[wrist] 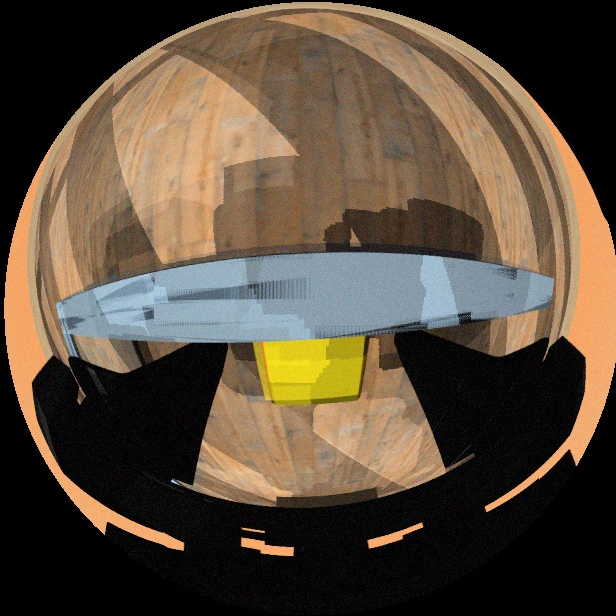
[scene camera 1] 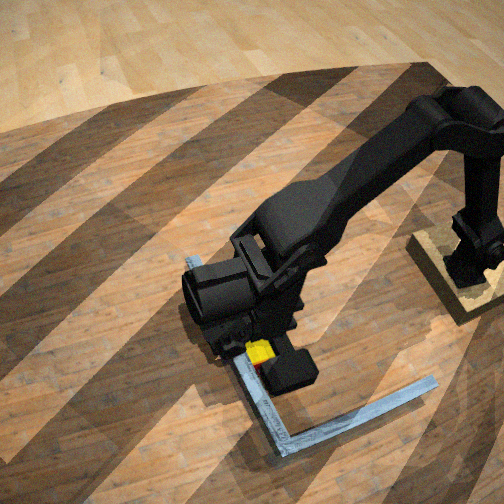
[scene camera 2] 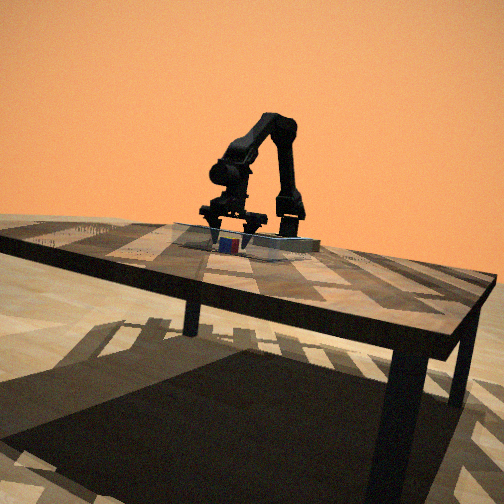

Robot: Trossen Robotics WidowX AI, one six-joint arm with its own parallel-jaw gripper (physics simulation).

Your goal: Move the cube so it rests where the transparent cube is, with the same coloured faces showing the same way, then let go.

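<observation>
The cube (scene camera 1: 259, 350) (scene camera 2: 229, 245) (wrist: 310, 370) rests on the table right against the inner side of the grey L-shaped wall (scene camera 1: 350, 419) (scene camera 2: 295, 243) (wrist: 321, 295). Its yellow face points up, and scene camera 2 shows a blue and a red side face. My gripper (scene camera 1: 256, 361) (scene camera 2: 230, 235) (wrist: 313, 416) is open. Its fingers stand on either side of the cube with gaps showing in the wrist view. I cannot make out a separate transparent cube; it may coincide with the cube.
The arm's base (scene camera 1: 470, 270) stands on a small plinth at the right. The L-shaped wall's second leg runs off to the right in front of the gripper. The table's front edge (scene camera 2: 300, 312) shows in scene camera 2.
</observation>
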